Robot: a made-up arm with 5 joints.
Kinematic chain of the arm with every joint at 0, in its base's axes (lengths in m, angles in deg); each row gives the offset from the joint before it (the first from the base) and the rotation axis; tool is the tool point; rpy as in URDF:
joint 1: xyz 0 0 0.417 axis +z
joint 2: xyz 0 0 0 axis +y
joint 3: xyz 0.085 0 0.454 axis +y
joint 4: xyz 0.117 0 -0.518 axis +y
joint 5: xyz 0.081 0 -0.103 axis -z
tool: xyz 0 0 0 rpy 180 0 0
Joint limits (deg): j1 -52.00..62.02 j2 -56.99..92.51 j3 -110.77..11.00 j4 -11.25..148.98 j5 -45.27..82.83
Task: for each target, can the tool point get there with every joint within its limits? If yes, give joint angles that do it. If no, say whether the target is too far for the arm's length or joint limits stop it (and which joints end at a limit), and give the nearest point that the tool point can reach.
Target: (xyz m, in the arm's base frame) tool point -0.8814 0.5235 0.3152
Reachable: no: joint limits stop it (at a limit: joint 2) | nearest point -0.1825 0.1084 0.3135 | short by 0.813 m
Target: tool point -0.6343 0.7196 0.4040
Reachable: no: joint limits stop it (at a limit: joint 2, joint 3) | nearest point -0.1399 0.1587 0.3320 | short by 0.751 m
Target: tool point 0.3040 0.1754 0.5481
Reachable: yes | joints 29.98 -30.25 -28.02 94.62 -6.98
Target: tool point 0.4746 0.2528 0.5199
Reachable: yes | joints 28.04 -3.86 -48.37 89.39 10.69
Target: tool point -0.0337 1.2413 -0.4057
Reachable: no: too far | nearest point 0.3904 0.7348 -0.2166 | short by 0.687 m
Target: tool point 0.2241 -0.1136 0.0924
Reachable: yes | joints -26.89 34.46 -19.17 46.25 -29.40
